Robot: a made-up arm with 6 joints. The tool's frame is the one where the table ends. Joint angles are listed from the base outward.
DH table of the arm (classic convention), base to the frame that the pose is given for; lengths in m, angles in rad. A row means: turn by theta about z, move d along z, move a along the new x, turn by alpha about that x. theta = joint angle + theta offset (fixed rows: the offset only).
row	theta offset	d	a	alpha
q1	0	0.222	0	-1.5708
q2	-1.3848	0	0.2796	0
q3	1.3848	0	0.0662	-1.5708
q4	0	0.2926	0	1.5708
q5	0	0	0.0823	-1.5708
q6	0	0.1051	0	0
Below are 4 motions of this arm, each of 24 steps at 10 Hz.
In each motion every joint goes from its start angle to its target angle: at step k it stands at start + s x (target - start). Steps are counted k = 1, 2, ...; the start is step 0. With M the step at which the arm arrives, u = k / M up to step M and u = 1 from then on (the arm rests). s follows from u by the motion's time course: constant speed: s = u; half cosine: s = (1 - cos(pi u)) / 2; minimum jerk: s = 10 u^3 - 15 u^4 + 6 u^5.
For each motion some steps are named. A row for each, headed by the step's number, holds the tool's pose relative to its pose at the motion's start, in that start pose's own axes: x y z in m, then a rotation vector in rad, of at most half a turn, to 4 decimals.
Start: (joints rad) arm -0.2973 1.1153 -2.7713 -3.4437 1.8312 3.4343
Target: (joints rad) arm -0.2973 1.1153 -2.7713 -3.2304 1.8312 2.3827
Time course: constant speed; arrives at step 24
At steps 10, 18, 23, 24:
10: 0.0033 0.0104 -0.0005 -0.0864 0.0064 -0.4608
18: 0.0060 0.0186 -0.0015 -0.1583 -0.0161 -0.8283
23: 0.0078 0.0237 -0.0025 -0.2024 -0.0434 -1.0570
24: 0.0082 0.0247 -0.0027 -0.2111 -0.0501 -1.1026

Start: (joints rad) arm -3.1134 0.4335 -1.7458 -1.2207 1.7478 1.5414
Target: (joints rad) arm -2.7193 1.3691 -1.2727 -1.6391 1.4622 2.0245
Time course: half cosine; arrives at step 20
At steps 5, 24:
5: -0.0857 -0.0458 -0.0090 0.0289 0.1133 -0.1269
24: -0.5922 0.0095 0.0689 0.4011 0.6419 -0.9597

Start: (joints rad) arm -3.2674 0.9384 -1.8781 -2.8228 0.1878 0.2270
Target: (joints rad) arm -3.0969 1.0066 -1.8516 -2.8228 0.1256 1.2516
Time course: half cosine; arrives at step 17
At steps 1, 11, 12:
1: 0.0009 0.0005 0.0000 -0.0006 0.0018 0.0080
11: 0.0742 0.0388 -0.0092 0.0111 0.1653 0.6755
12: 0.0822 0.0426 -0.0109 0.0199 0.1831 0.7478

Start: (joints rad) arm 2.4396 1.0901 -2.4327 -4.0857 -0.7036 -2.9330
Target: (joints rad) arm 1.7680 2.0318 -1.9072 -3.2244 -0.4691 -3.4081
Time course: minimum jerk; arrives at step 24
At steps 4, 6, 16, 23, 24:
4: -0.0214 -0.0124 0.0181 0.0358 -0.0494 -0.0068
6: -0.0649 -0.0365 0.0488 0.1052 -0.1439 -0.0140
16: -0.5111 -0.3046 0.0411 0.8001 -1.0335 0.2947
23: -0.5813 -0.3880 -0.0532 0.9844 -1.2749 0.4890
24: -0.5815 -0.3883 -0.0536 0.9850 -1.2757 0.4897

